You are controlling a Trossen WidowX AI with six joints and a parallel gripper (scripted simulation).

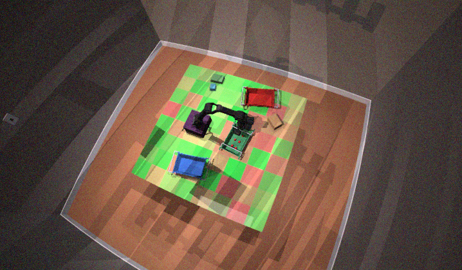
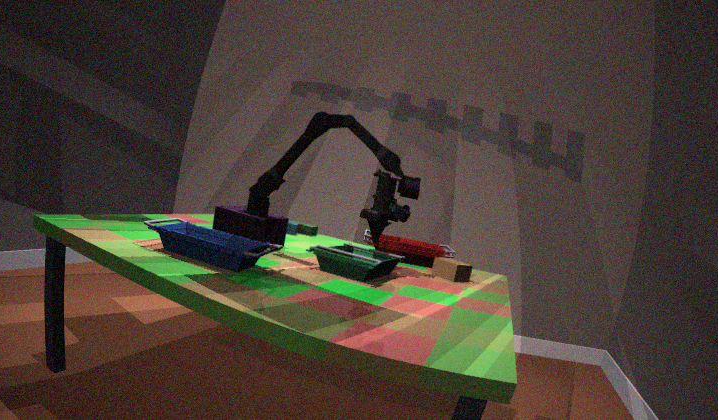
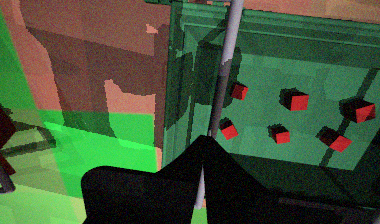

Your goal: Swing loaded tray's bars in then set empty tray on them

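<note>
My gripper tip is now 450 mm to the left of the blue tray, 320 mm past it and 40 mm above it. From my gripper tip the other things lie so: small blue block: 430 mm behind, 360 mm to the left, 60 mm below; green block: 470 mm to the left, 420 mm behind, 70 mm below; brown block: 250 mm ahead, 180 mm to the left, 60 mm below.
</note>
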